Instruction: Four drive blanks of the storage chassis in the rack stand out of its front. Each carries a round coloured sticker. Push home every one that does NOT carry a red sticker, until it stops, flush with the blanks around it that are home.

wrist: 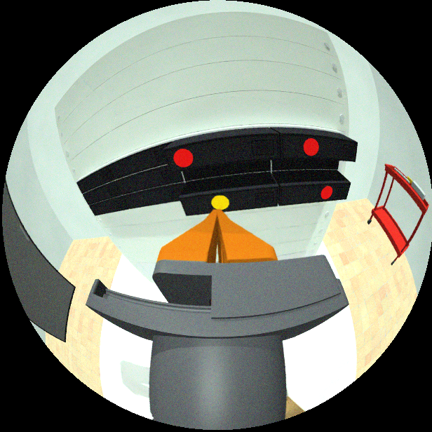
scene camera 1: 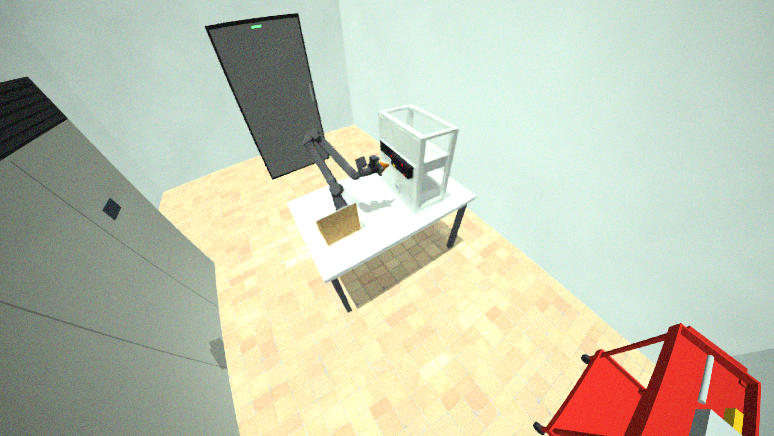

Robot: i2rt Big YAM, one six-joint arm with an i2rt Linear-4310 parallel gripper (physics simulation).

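Seen in the pictures: gripper, fingertip midpoint: (scene camera 1: 389, 164); arm's base at its link origin: (scene camera 1: 342, 208).
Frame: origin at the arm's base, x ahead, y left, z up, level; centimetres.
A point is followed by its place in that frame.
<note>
The black storage chassis (scene camera 1: 401, 165) {x 42.7, y -5.0, z 20.5 cm} sits in the white rack (scene camera 1: 400, 132) {x 48.2, y 5.1, z 37.8 cm}. In the wrist view, the lower middle blank (wrist: 250, 198) carries a yellow sticker (wrist: 220, 202) and stands out. The upper middle blank (wrist: 225, 149), upper right blank (wrist: 292, 145) and lower right blank (wrist: 300, 194) carry red stickers and also stand out. The blanks at the left (wrist: 125, 185) sit further back. My gripper (scene camera 1: 386, 165) {x 39.3, y 5.1, z 16.5 cm} (wrist: 216, 215) is shut and empty. Its orange tips are at the lower edge of the yellow sticker; whether they touch the blank, I cannot tell.
The rack stands on the white table (scene camera 1: 379, 238) {x 15.0, y -21.7, z -18.6 cm}. A tan board (scene camera 1: 339, 224) {x -6.3, y -9.1, z -3.6 cm} stands near the arm's base. A red cart (scene camera 1: 658, 379) (wrist: 390, 227) is off to the right. A dark door (scene camera 1: 265, 97) is behind the arm, and a large grey cabinet (scene camera 1: 124, 281) is at the left.
</note>
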